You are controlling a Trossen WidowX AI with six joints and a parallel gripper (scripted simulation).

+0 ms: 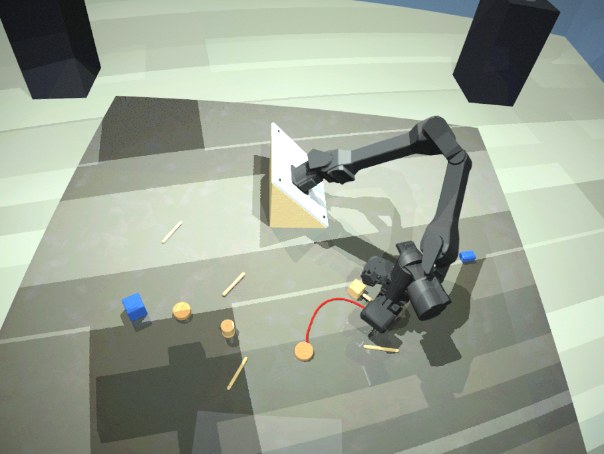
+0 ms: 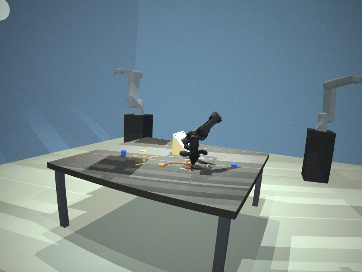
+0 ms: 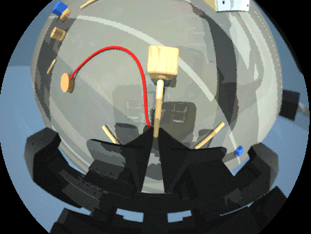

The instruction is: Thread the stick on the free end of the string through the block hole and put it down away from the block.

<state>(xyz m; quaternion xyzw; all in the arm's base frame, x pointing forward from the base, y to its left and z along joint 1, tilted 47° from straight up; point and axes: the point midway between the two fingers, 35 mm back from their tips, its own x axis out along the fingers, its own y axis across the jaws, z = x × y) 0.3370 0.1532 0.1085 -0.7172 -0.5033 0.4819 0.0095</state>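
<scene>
The wooden block is 60 mm to the right of my gripper tip and 60 mm behind it. The rest, counted from my gripper tip: wooden stick: 90 mm ahead, 10 mm to the right, 10 mm below; then blue cube: 560 mm to the right, 20 mm behind, 10 mm above; then short wooden cylinder: 360 mm to the right, 30 mm ahead.
</scene>
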